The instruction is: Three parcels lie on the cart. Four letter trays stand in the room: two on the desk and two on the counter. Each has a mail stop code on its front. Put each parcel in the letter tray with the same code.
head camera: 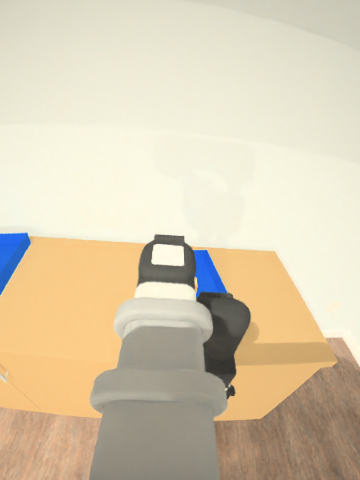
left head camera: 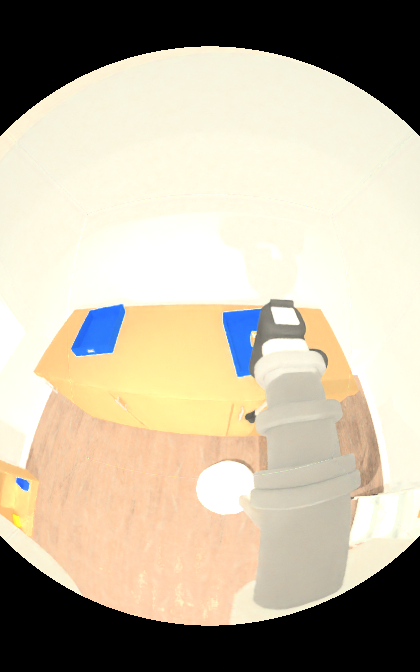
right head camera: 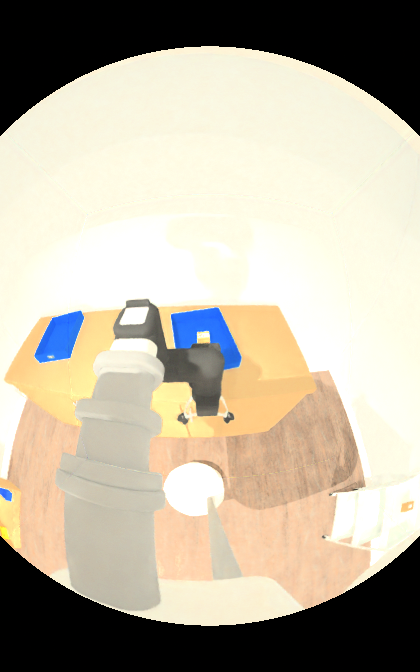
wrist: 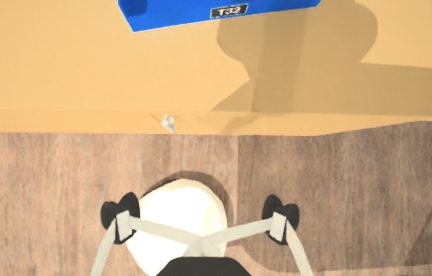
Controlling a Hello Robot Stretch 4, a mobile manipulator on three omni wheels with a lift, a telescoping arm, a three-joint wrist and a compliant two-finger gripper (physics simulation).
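Where they show: gripper, fingertip midpoint: (wrist: 201, 210); robot's base at its link origin: (wrist: 180, 222).
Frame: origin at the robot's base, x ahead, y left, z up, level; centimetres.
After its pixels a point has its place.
My gripper (right head camera: 206, 417) (wrist: 201, 210) @(x 27.4, y -8.8, z 97.3 cm) is open and empty, out in front of the wooden counter (head camera: 75, 310) @(x 54.8, y 31.3, z 88.2 cm) (left head camera: 170, 365) (right head camera: 285, 350) (wrist: 75, 70) @(x 43.1, y 8.1, z 88.2 cm). A blue letter tray (head camera: 210, 275) @(x 76.8, y -19.1, z 88.6 cm) (left head camera: 235, 345) (right head camera: 187, 322) (wrist: 175, 17) @(x 49.6, y -5.0, z 90.3 cm) on the counter's right part reads T32 in the wrist view. A small tan parcel (left head camera: 253, 338) (right head camera: 203, 336) lies inside it, partly hidden by my wrist. A second blue tray (head camera: 10, 255) @(x 80.7, y 73.1, z 88.4 cm) (left head camera: 100, 330) (right head camera: 60, 335) is at the counter's left; its code is too small to read. One parcel (right head camera: 407, 506) lies on the white cart (left head camera: 380, 517) (right head camera: 342, 515) at the lower right.
A wooden desk (left head camera: 25, 505) (right head camera: 14, 515) at the lower left edge bears a partly seen blue tray (left head camera: 22, 483) (right head camera: 5, 494) and something yellow (left head camera: 17, 520) (right head camera: 4, 531). A round white object (left head camera: 225, 487) (right head camera: 192, 490) (wrist: 185, 205) @(x 11.9, y -3.0, z 18.7 cm) is low down before the counter. A wall stands behind the counter.
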